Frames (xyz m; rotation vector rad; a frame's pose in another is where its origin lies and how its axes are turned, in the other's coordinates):
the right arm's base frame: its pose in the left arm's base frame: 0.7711 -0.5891 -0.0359 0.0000 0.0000 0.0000
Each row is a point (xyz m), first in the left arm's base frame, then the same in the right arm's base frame.
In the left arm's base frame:
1: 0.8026 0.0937 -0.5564
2: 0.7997 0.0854 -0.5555
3: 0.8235 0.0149 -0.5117
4: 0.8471 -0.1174 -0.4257
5: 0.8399 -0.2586 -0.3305
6: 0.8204 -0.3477 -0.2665
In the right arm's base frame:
1: 0.0315 0.6828 -0.5205
2: 0.0286 0.6745 -0.5196
3: 0.0524 0.6040 -0.4758
4: 0.0760 0.4717 -0.3898
5: 0.0688 0.3305 -0.2946
6: 0.0493 0.2414 -0.2306

